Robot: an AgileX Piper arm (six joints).
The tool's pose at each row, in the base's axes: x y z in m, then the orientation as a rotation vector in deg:
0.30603 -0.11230 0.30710 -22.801 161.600 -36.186
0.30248 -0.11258 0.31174 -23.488 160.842 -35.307
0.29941 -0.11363 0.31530 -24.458 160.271 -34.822
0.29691 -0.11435 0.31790 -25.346 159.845 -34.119
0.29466 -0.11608 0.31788 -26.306 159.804 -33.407
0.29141 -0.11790 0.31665 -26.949 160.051 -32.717
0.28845 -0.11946 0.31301 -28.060 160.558 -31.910
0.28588 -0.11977 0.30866 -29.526 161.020 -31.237
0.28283 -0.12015 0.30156 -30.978 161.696 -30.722
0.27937 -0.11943 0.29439 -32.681 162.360 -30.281
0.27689 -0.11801 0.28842 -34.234 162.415 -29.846
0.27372 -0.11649 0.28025 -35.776 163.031 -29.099
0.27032 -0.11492 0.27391 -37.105 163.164 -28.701
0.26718 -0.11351 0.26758 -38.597 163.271 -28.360
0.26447 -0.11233 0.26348 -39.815 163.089 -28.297
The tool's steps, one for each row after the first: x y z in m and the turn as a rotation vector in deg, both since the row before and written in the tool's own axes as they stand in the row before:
0.00269 -0.00155 -0.00496 -0.415 -0.978 -0.289
0.00260 -0.00180 -0.00364 -0.249 -0.690 -0.554
0.00210 -0.00119 -0.00278 -0.420 -0.610 -0.487
0.00267 -0.00096 -0.00006 -0.542 -0.244 -0.568
0.00385 -0.00024 0.00072 -0.574 0.039 -0.374
0.00392 0.00093 0.00287 -0.771 0.262 -0.698
0.00320 0.00221 0.00324 -0.711 0.278 -0.953
0.00404 0.00340 0.00566 -0.670 0.538 -0.968
0.00388 0.00450 0.00534 -0.646 0.574 -1.142
0.00242 0.00434 0.00438 -0.447 0.014 -1.018
0.00318 0.00550 0.00622 -0.806 0.460 -0.991
0.00302 0.00493 0.00456 -0.422 0.111 -0.868
0.00278 0.00470 0.00470 -0.398 0.129 -0.982
0.00221 0.00355 0.00284 -0.111 -0.069 -0.820

